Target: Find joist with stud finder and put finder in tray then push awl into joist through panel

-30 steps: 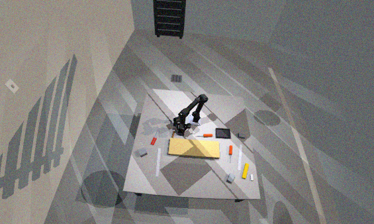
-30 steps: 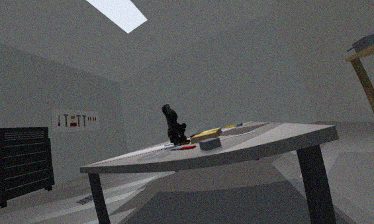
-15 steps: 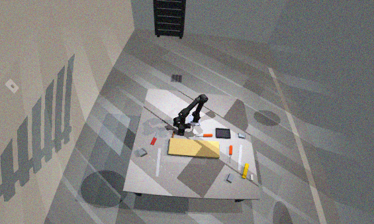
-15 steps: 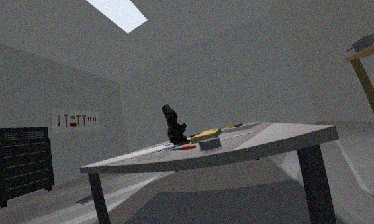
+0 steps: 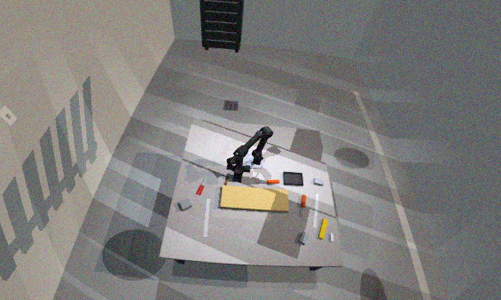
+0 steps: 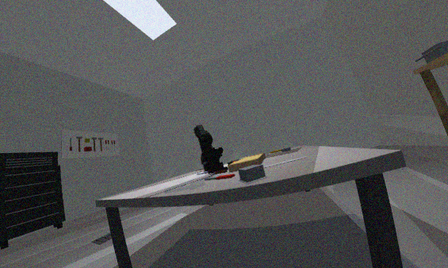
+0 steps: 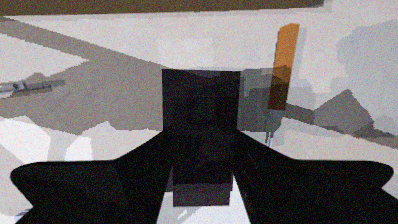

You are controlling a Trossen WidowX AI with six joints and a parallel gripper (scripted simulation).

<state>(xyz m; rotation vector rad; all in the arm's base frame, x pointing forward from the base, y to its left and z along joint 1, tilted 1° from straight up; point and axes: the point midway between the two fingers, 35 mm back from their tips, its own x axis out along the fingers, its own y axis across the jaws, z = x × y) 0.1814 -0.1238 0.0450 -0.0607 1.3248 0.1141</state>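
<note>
My gripper tip is 8 cm to the left of the awl, 3 cm short of it and 2 cm above it. From my gripper tip the other things lie so: black tray: 46 cm to the left, 10 cm behind, 1 cm below; then yellow bar: 75 cm to the left, 28 cm ahead, 2 cm below; then black stud finder: 2 cm above, 1 cm ahead.
</note>
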